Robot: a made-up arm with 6 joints.
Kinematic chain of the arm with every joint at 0, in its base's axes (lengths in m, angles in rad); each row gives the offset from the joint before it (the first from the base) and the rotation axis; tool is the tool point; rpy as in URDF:
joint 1: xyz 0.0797 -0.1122 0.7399 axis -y
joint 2: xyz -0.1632 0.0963 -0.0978 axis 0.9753 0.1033 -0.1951
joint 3: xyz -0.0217 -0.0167 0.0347 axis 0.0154 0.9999 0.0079
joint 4: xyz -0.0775 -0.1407 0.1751 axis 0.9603 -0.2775 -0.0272
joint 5: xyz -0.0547 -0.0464 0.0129 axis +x
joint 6: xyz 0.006 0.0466 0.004 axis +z
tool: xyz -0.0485 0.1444 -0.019 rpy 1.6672 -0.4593 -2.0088
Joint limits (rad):
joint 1: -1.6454..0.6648
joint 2: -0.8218..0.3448
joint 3: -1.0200..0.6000
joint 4: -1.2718..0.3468
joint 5: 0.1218..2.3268
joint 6: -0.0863..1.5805
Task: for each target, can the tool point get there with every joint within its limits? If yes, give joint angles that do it. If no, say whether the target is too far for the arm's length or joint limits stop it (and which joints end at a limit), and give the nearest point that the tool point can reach.
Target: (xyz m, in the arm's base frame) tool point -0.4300 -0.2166 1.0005
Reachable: yes | joints -0.6450 0.0207 -0.8344 0.0340 1.7795 1.0925
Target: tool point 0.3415 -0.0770 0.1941
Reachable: no: joint limits stop it (at a limit: joint 1, joint 3, joint 4, joint 5, joint 6) | nearest point -0.0749 -0.0527 0.3747 | short by 0.455 m
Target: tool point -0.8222 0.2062 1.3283
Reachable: no: too far | nearest point -0.4219 0.0319 1.0672 | short by 0.509 m
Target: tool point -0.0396 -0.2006 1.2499
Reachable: yes | joints -0.7603 -0.1622 -0.1555 0.1797 1.6506 0.1115
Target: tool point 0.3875 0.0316 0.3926
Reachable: no: joint limits stop it (at a limit: joint 1, joint 3, joint 4, joint 5, joint 6) | nearest point 0.4001 -0.0052 0.7463 | short by 0.356 m
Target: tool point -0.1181 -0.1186 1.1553
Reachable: yes | joints -0.4599 -0.2040 0.3198 -0.5083 1.7593 1.3948
